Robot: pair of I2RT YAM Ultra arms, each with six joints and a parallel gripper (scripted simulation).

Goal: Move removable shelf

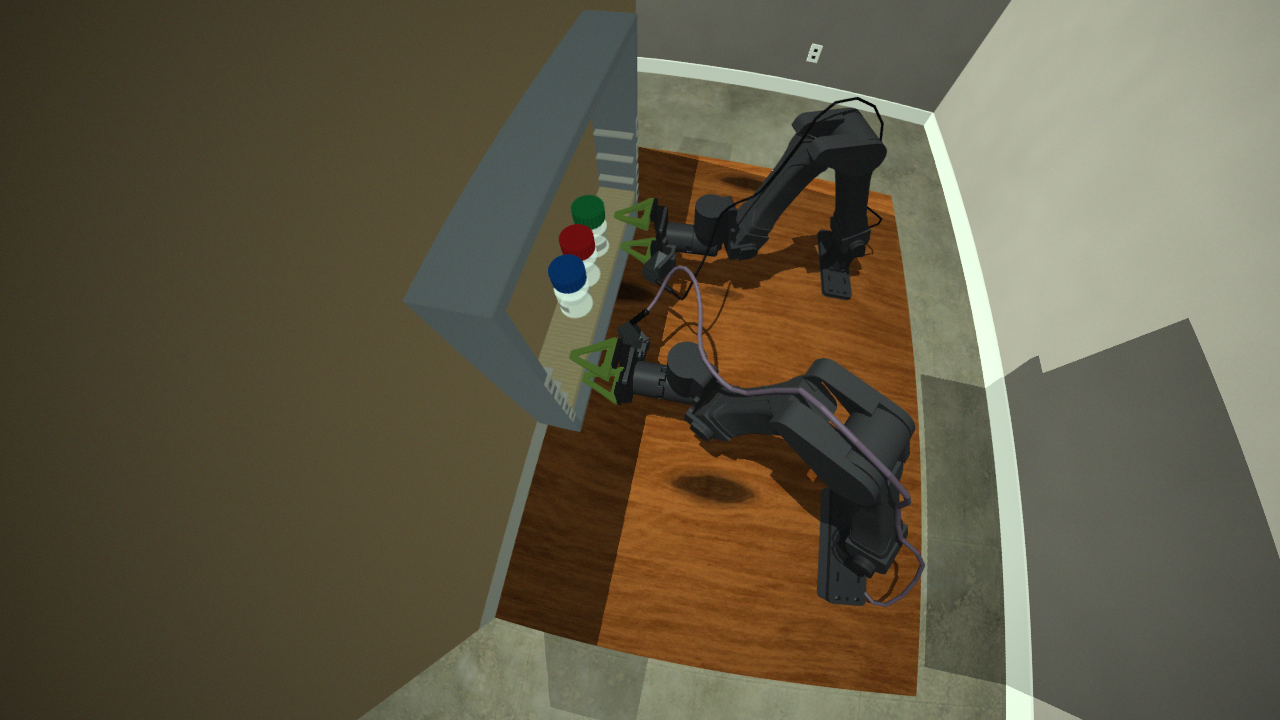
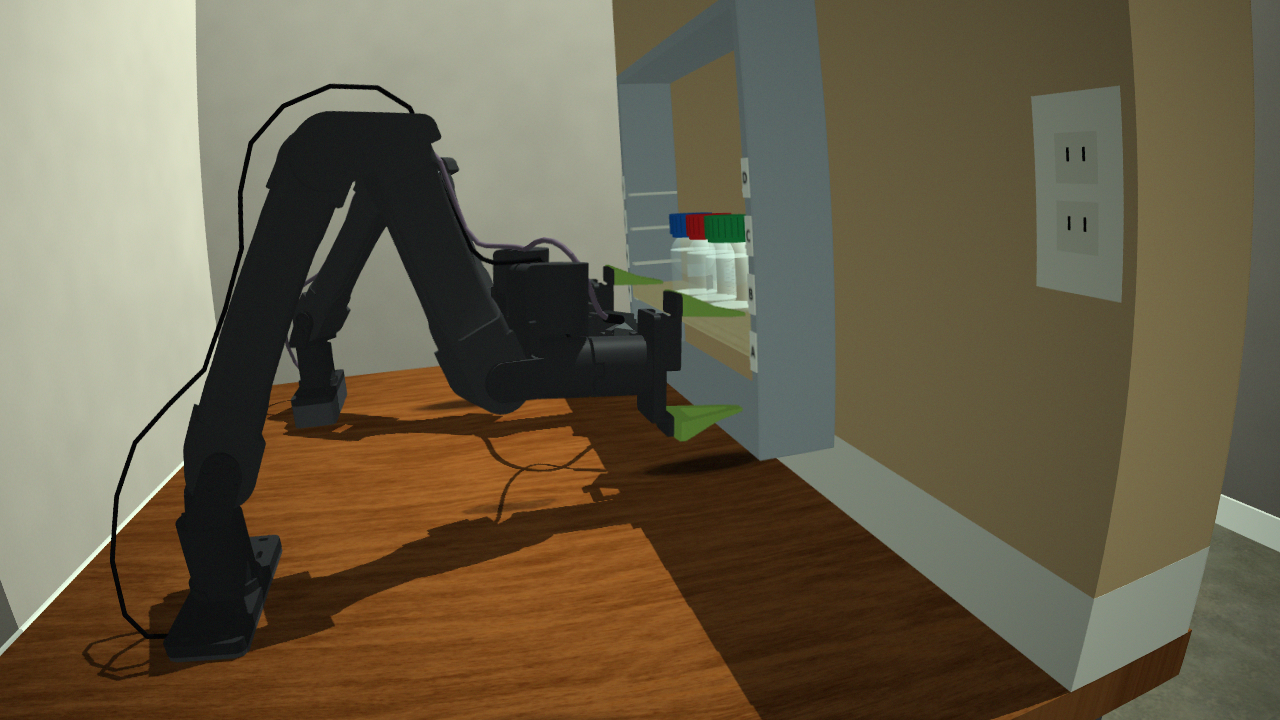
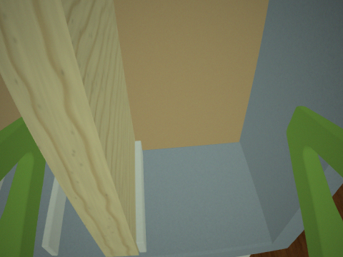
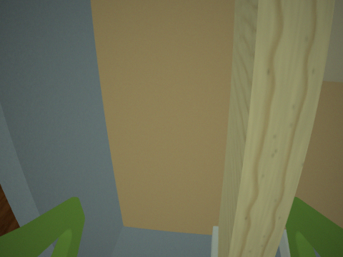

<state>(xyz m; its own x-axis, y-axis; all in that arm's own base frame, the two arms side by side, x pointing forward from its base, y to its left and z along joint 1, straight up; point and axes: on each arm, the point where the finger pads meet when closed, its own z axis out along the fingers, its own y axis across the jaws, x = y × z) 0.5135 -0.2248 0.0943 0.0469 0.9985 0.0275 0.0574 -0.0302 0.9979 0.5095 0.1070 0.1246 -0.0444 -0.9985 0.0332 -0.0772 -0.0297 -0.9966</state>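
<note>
Right now my left hand is 100 mm to the left of the blue-capped bottle, 90 mm below it and 30 mm short of it. Round my left hand: red-capped bottle 160 mm to the right, 90 mm above, 30 mm ahead; then wooden shelf 150 mm to the right, 30 mm above, 20 mm ahead; then grey wall rack 150 mm to the right, 140 mm above, 20 mm ahead.
My right gripper is now 90 mm below the green-capped bottle, 80 mm to the right of it and 30 mm short of it. Also, from my right hand: red-capped bottle: 150 mm to the left, 90 mm above, 40 mm ahead; wooden shelf: 150 mm to the left, 30 mm ahead, 30 mm above; grey wall rack: 150 mm to the left, 140 mm above, 30 mm ahead.
</note>
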